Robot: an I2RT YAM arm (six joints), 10 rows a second.
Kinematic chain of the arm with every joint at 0, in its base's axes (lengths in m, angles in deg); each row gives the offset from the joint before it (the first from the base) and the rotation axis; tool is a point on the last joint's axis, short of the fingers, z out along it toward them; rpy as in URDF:
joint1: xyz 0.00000 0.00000 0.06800 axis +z
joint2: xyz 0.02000 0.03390 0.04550 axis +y
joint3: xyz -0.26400 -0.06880 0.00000 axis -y
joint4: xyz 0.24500 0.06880 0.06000 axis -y
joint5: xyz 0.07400 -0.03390 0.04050 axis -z
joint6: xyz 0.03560 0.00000 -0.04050 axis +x
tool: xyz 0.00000 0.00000 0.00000 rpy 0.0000 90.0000 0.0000
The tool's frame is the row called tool.
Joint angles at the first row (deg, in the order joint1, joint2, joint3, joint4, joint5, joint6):
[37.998 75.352 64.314 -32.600 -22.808 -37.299]
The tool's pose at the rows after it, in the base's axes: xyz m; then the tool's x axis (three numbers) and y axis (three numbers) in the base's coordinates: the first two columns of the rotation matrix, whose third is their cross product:
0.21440, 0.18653, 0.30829, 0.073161, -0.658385, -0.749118, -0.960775, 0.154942, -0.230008
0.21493, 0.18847, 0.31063, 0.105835, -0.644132, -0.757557, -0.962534, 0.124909, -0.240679
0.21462, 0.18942, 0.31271, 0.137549, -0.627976, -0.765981, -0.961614, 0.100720, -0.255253
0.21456, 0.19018, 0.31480, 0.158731, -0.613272, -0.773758, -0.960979, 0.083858, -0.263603
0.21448, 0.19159, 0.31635, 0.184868, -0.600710, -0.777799, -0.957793, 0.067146, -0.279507
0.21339, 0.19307, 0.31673, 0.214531, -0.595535, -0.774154, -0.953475, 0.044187, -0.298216
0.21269, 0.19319, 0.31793, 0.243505, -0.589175, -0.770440, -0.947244, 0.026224, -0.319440
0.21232, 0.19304, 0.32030, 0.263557, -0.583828, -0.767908, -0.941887, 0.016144, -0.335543
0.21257, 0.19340, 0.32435, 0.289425, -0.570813, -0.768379, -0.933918, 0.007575, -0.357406
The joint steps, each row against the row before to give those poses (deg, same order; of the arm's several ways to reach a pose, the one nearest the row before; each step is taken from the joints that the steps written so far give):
[0.044 0.197 0.153 0.612 -1.727 -0.984]
[0.066 0.283 0.503 0.349 -1.551 -1.289]
[0.042 -0.087 0.087 0.678 -1.312 -1.115]
[0.003 -0.022 0.196 0.461 -1.135 -0.654]
[0.153 0.022 0.087 0.721 -0.722 -0.853]
[0.326 -0.001 0.000 0.218 -0.372 -1.378]
[0.066 -0.174 0.002 0.218 -0.372 -1.399]
[-0.001 -0.154 0.282 -0.022 -0.219 -0.918]
[-0.022 -0.108 0.483 0.459 -0.437 -0.852]

